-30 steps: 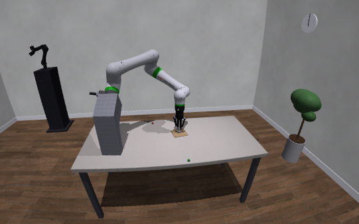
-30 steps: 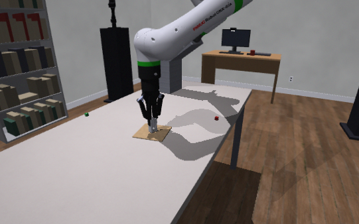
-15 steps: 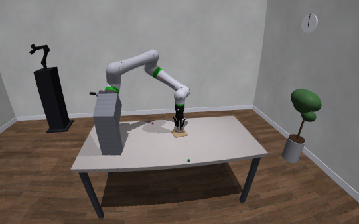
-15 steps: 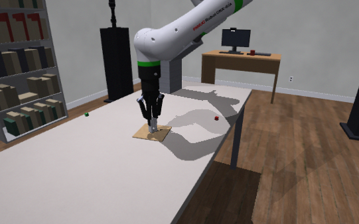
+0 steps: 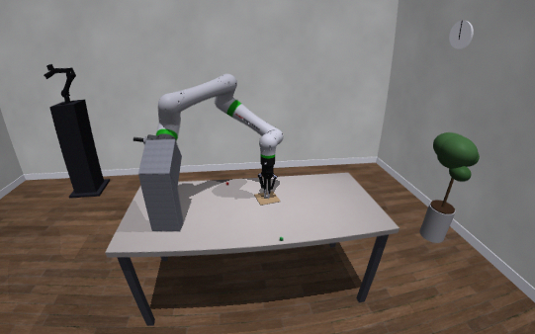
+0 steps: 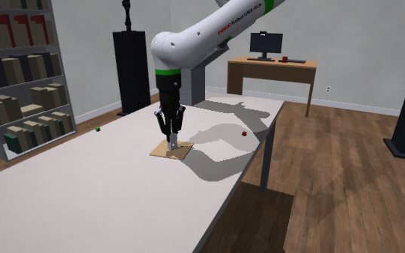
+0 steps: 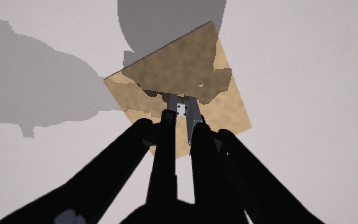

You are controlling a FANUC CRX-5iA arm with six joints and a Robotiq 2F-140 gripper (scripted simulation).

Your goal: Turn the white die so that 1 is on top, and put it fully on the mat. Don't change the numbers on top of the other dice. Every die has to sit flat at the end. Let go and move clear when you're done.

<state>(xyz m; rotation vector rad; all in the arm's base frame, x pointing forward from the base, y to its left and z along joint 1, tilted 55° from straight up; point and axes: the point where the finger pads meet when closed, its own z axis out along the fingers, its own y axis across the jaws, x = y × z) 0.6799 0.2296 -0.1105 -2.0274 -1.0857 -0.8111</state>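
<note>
Now: hand 30 mm above the white die. The rest, counted from my hand: red die: 250 mm behind, 240 mm to the left, 30 mm below; tan mat: 40 mm below; green die: 10 mm behind, 440 mm to the right, 30 mm below.
</note>
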